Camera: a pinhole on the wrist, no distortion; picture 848 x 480 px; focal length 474.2 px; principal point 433.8 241.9 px. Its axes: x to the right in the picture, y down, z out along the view. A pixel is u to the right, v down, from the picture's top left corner.
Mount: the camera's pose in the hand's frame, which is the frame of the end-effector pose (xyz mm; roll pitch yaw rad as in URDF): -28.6 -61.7 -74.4 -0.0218 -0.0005 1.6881
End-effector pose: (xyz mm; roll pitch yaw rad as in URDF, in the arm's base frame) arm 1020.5 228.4 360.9 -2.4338 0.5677 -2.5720
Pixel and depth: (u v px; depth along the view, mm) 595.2 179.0 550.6
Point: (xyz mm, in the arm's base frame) 1330.1 176.2 -22.6
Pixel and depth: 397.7 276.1 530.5
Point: 1401.2 23.4 167.9
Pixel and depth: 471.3 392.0 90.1
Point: 1080.1 202.4 415.3
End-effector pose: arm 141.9 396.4 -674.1 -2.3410 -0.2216 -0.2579
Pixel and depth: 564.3 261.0 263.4
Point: 153.9 527.4 -819.8
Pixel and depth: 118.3 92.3 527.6
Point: 459.8 934.0 -672.8
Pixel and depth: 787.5 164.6 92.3
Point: 125.4 408.4 -697.4
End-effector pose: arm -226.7 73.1 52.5 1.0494 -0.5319 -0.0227
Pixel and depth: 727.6 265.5 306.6
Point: -405.6 -62.1 208.1
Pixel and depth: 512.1 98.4 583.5
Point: -283.1 -344.1 374.5
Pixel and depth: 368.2 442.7 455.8
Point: -457.7 -322.6 -9.4
